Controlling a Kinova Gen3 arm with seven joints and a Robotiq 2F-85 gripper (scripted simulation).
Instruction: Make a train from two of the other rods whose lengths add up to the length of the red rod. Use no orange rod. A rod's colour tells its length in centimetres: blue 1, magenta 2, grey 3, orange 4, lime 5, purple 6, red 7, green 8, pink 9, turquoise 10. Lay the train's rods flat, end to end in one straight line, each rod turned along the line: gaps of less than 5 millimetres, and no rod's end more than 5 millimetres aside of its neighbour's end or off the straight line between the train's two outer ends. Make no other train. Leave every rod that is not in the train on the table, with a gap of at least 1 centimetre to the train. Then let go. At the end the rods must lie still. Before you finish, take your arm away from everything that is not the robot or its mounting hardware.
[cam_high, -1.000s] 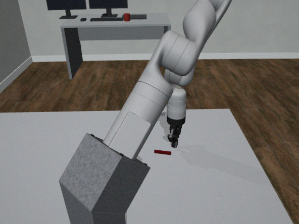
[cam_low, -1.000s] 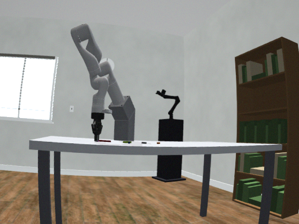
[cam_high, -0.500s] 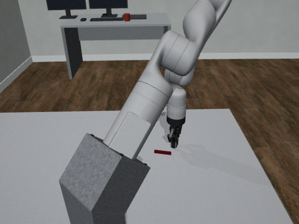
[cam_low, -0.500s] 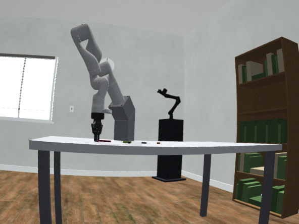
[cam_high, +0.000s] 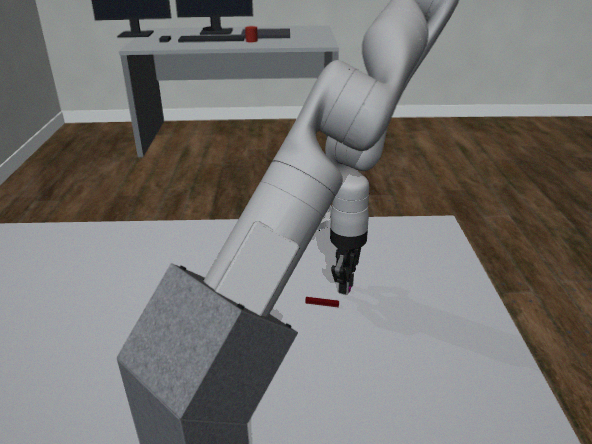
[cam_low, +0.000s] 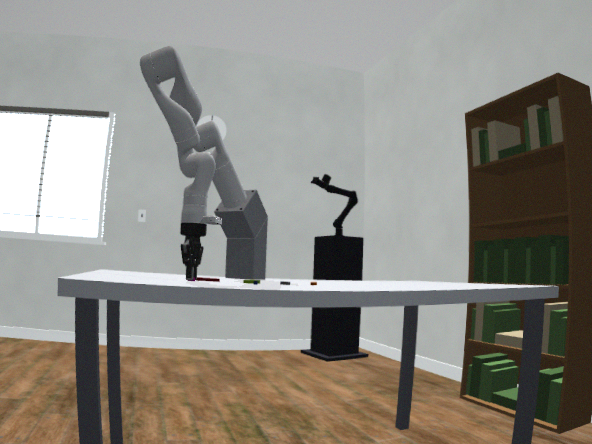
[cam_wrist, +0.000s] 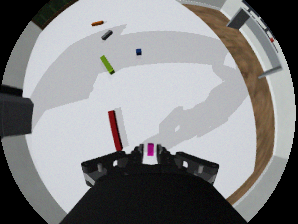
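My hand is 20 mm above the magenta rod. From my hand the other things lie so: red rod (30 mm behind, 60 mm to the left, 20 mm below); then lime rod (20 mm ahead, 180 mm to the left, 20 mm below); then blue rod (90 mm ahead, 160 mm to the left, 20 mm below).
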